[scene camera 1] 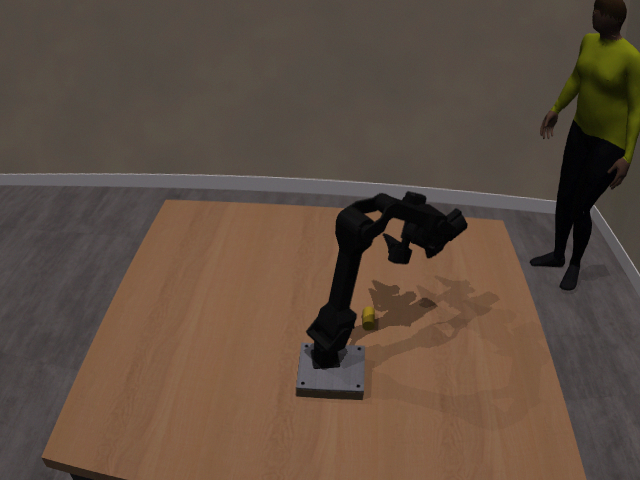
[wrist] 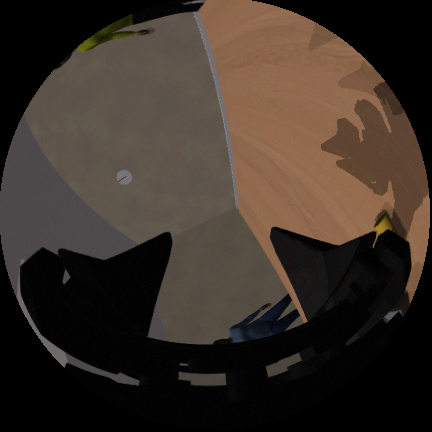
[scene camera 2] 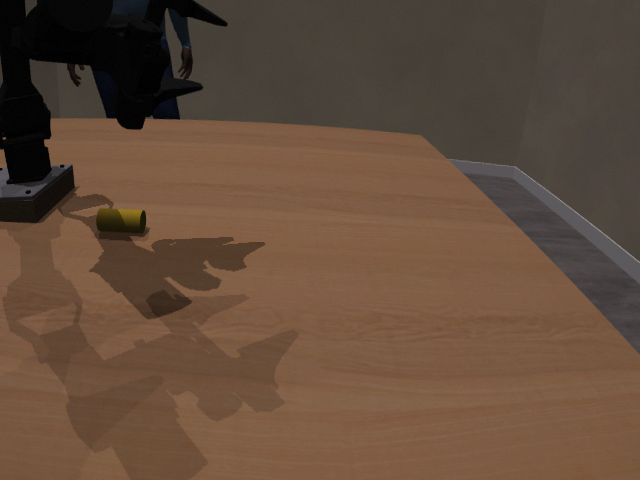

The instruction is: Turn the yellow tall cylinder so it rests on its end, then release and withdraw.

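Note:
The yellow cylinder (scene camera 1: 368, 318) (scene camera 2: 121, 220) lies on its side on the table, beside the robot's base. In the wrist view a small part of the yellow cylinder (wrist: 384, 224) shows at the right edge, partly hidden behind a finger. My gripper (scene camera 2: 213, 55) (wrist: 221, 235) is open, with its fingers wide apart and nothing between them. It is high above the table, clear of the cylinder, and its fingers point sideways rather than down.
The wooden table (scene camera 1: 206, 310) (scene camera 2: 413, 258) carries the arm's grey base plate (scene camera 1: 330, 379) (scene camera 2: 54, 186), close to the cylinder. The arm's shadows fall across the table near the cylinder. A person in a yellow-green top (scene camera 1: 602, 87) stands beyond the table's far right corner.

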